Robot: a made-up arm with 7 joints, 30 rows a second.
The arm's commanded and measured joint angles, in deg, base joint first. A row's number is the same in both.
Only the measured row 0 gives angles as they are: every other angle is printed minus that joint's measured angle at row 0.
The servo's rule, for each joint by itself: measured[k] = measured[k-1] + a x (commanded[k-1-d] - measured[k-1]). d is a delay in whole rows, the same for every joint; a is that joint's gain. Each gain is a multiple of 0.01, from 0.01 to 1. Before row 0 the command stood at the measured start. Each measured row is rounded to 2 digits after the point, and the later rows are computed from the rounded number. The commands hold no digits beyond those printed.
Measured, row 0:
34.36 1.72 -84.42 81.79 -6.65 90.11 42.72
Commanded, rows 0 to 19:
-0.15 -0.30 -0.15 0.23 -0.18 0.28 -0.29
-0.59 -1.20 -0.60 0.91 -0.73 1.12 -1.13
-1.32 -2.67 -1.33 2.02 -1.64 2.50 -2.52
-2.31 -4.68 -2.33 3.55 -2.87 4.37 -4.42
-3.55 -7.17 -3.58 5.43 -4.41 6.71 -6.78
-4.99 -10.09 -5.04 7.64 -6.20 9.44 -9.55
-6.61 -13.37 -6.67 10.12 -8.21 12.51 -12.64
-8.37 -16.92 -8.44 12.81 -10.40 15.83 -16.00
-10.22 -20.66 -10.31 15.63 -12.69 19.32 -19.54
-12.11 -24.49 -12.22 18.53 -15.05 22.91 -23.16
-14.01 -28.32 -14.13 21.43 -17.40 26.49 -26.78
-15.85 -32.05 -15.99 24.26 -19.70 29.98 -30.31
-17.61 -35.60 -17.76 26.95 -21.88 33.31 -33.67
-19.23 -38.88 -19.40 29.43 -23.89 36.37 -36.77
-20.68 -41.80 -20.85 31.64 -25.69 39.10 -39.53
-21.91 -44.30 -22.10 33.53 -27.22 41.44 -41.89
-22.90 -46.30 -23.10 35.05 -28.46 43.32 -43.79
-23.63 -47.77 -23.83 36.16 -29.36 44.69 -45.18
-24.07 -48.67 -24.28 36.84 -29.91 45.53 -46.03
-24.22 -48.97 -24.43 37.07 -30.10 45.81 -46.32
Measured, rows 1 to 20:
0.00 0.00 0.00 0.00 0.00 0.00 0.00
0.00 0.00 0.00 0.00 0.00 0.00 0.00
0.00 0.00 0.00 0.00 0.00 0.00 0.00
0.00 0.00 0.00 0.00 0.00 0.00 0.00
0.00 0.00 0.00 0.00 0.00 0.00 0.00
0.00 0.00 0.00 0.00 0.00 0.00 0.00
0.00 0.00 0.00 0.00 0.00 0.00 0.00
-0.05 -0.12 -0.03 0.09 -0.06 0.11 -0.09
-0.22 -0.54 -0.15 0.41 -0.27 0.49 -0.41
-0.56 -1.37 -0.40 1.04 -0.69 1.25 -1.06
-1.10 -2.66 -0.81 2.02 -1.37 2.44 -2.10
-1.86 -4.42 -1.39 3.35 -2.31 4.06 -3.55
-2.83 -6.63 -2.16 5.02 -3.52 6.10 -5.41
-4.00 -9.26 -3.11 7.01 -4.97 8.54 -7.65
-5.35 -12.25 -4.23 9.27 -6.65 11.31 -10.24
-6.86 -15.53 -5.51 11.75 -8.52 14.35 -13.12
-8.49 -19.02 -6.92 14.39 -10.54 17.60 -16.23
-10.20 -22.65 -8.43 17.14 -12.67 20.98 -19.50
-11.95 -26.32 -10.02 19.92 -14.85 24.40 -22.85
-13.70 -29.94 -11.65 22.66 -17.03 27.79 -26.20
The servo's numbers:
d 7
a 0.31 0.39 0.21 0.39 0.31 0.38 0.31

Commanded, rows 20 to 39:
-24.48 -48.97 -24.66 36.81 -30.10 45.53 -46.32
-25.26 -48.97 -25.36 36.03 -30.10 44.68 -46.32
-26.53 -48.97 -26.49 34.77 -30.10 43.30 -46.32
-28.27 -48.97 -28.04 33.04 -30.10 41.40 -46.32
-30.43 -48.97 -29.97 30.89 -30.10 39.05 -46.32
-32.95 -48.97 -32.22 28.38 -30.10 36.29 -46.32
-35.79 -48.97 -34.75 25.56 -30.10 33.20 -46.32
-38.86 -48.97 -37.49 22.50 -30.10 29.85 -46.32
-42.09 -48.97 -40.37 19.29 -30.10 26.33 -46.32
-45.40 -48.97 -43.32 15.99 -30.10 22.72 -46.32
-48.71 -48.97 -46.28 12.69 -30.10 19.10 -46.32
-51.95 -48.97 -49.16 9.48 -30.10 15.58 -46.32
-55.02 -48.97 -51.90 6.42 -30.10 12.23 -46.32
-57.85 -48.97 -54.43 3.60 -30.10 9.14 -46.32
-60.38 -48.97 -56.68 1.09 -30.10 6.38 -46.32
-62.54 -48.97 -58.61 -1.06 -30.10 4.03 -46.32
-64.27 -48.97 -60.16 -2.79 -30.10 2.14 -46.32
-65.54 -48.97 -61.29 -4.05 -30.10 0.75 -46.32
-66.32 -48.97 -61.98 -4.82 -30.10 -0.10 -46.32
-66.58 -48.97 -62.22 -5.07 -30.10 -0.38 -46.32
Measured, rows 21 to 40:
-15.41 -33.43 -13.28 25.30 -19.16 31.05 -29.48
-17.04 -36.69 -14.87 27.77 -21.18 34.11 -32.60
-18.55 -39.66 -16.39 30.02 -23.05 36.90 -35.48
-19.90 -42.25 -17.80 31.98 -24.73 39.34 -38.06
-21.06 -44.40 -19.07 33.61 -26.17 41.37 -40.27
-21.99 -46.07 -20.16 34.87 -27.33 42.95 -42.06
-22.68 -47.20 -21.06 35.73 -28.19 44.04 -43.38
-23.24 -47.89 -21.82 36.15 -28.78 44.61 -44.29
-23.87 -48.31 -22.56 36.10 -29.19 44.64 -44.92
-24.69 -48.57 -23.39 35.58 -29.47 44.13 -45.35
-25.80 -48.73 -24.37 34.59 -29.67 43.09 -45.65
-27.24 -48.82 -25.55 33.15 -29.80 41.55 -45.86
-29.01 -48.88 -26.95 31.29 -29.89 39.55 -46.00
-31.11 -48.92 -28.59 29.06 -29.96 37.14 -46.10
-33.51 -48.94 -30.46 26.50 -30.00 34.37 -46.17
-36.17 -48.95 -32.54 23.69 -30.03 31.31 -46.22
-39.03 -48.96 -34.80 20.69 -30.05 28.05 -46.25
-42.03 -48.96 -37.21 17.57 -30.07 24.65 -46.27
-45.11 -48.96 -39.72 14.41 -30.08 21.20 -46.29
-48.18 -48.96 -42.28 11.29 -30.09 17.79 -46.30

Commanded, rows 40 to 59:
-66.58 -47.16 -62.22 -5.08 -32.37 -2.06 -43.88
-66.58 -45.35 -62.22 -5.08 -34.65 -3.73 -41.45
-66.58 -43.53 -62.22 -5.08 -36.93 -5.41 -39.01
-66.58 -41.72 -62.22 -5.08 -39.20 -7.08 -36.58
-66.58 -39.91 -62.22 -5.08 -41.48 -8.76 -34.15
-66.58 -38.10 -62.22 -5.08 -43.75 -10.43 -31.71
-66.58 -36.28 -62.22 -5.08 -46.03 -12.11 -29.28
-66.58 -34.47 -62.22 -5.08 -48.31 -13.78 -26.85
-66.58 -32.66 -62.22 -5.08 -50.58 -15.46 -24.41
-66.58 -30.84 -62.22 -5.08 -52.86 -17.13 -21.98
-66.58 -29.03 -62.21 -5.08 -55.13 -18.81 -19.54
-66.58 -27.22 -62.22 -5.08 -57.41 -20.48 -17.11
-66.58 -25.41 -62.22 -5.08 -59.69 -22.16 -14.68
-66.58 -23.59 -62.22 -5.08 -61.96 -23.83 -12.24
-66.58 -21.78 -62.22 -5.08 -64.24 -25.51 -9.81
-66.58 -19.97 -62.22 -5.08 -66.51 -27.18 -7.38
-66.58 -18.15 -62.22 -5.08 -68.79 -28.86 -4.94
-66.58 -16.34 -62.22 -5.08 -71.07 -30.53 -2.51
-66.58 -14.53 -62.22 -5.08 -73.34 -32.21 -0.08
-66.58 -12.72 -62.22 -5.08 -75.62 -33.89 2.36
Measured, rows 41 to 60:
-51.18 -48.96 -44.83 8.29 -30.09 14.50 -46.31
-54.03 -48.96 -47.32 5.48 -30.09 11.41 -46.31
-56.67 -48.96 -49.69 2.93 -30.09 8.61 -46.31
-59.03 -48.96 -51.89 0.70 -30.09 6.15 -46.31
-61.05 -48.96 -53.86 -1.15 -30.09 4.10 -46.31
-62.68 -48.96 -55.57 -2.58 -30.09 2.50 -46.31
-63.89 -48.96 -56.97 -3.55 -30.09 1.41 -46.31
-64.72 -48.26 -58.07 -4.15 -30.80 0.09 -45.56
-65.30 -47.13 -58.94 -4.51 -31.99 -1.36 -44.29
-65.70 -45.73 -59.63 -4.73 -33.52 -2.90 -42.65
-65.97 -44.17 -60.17 -4.87 -35.28 -4.49 -40.77
-66.16 -42.51 -60.60 -4.95 -37.20 -6.11 -38.72
-66.29 -40.79 -60.94 -5.00 -39.23 -7.75 -36.55
-66.38 -39.03 -61.21 -5.03 -41.34 -9.41 -34.30
-66.44 -37.25 -61.42 -5.05 -43.50 -11.07 -31.99
-66.48 -35.46 -61.59 -5.06 -45.69 -12.74 -29.64
-66.51 -33.66 -61.72 -5.07 -47.91 -14.41 -27.27
-66.53 -31.85 -61.82 -5.07 -50.15 -16.08 -24.87
-66.55 -30.04 -61.90 -5.07 -52.40 -17.75 -22.46
-66.56 -28.23 -61.97 -5.07 -54.66 -19.43 -20.05

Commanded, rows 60 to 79:
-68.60 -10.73 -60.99 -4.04 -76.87 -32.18 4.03
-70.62 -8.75 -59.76 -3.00 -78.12 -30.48 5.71
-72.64 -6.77 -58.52 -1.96 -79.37 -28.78 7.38
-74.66 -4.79 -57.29 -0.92 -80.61 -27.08 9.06
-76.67 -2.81 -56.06 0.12 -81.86 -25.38 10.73
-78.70 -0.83 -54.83 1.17 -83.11 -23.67 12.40
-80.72 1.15 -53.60 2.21 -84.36 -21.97 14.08
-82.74 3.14 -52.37 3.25 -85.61 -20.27 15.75
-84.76 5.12 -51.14 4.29 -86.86 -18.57 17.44
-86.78 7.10 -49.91 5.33 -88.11 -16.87 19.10
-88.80 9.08 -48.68 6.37 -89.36 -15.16 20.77
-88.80 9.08 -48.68 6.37 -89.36 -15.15 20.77
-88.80 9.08 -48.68 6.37 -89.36 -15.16 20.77
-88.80 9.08 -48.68 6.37 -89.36 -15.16 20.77
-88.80 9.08 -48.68 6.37 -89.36 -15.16 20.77
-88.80 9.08 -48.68 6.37 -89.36 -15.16 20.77
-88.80 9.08 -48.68 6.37 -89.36 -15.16 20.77
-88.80 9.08 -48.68 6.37 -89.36 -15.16 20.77
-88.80 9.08 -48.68 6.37 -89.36 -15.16 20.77
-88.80 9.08 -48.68 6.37 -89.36 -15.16 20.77
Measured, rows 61 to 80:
-66.57 -26.42 -62.02 -5.07 -56.92 -21.10 -17.63
-66.57 -24.61 -62.06 -5.07 -59.19 -22.78 -15.21
-66.57 -22.80 -62.09 -5.07 -61.46 -24.45 -12.78
-66.57 -20.99 -62.12 -5.07 -63.73 -26.13 -10.35
-66.57 -19.18 -62.14 -5.07 -66.01 -27.80 -7.92
-66.57 -17.37 -62.16 -5.07 -68.28 -29.48 -5.49
-66.57 -15.56 -62.17 -5.07 -70.56 -31.16 -3.06
-67.20 -13.68 -61.92 -4.67 -72.52 -31.55 -0.86
-68.26 -11.76 -61.47 -4.02 -74.26 -31.14 1.18
-69.62 -9.81 -60.85 -3.22 -75.84 -30.24 3.10
-71.18 -7.85 -60.10 -2.32 -77.32 -29.04 4.95
-72.88 -5.88 -59.25 -1.37 -78.73 -27.65 6.74
-74.68 -3.91 -58.32 -0.38 -80.09 -26.14 8.49
-76.55 -1.94 -57.33 0.63 -81.41 -24.56 10.22
-78.47 0.04 -56.29 1.65 -82.71 -22.93 11.93
-80.42 2.02 -55.21 2.68 -84.00 -21.27 13.64
-82.39 4.00 -54.10 3.71 -85.27 -19.60 15.33
-84.38 5.98 -52.96 4.75 -86.54 -17.91 17.02
-85.75 7.19 -52.06 5.38 -87.41 -16.86 18.18
-86.70 7.93 -51.35 5.77 -88.01 -16.21 18.98

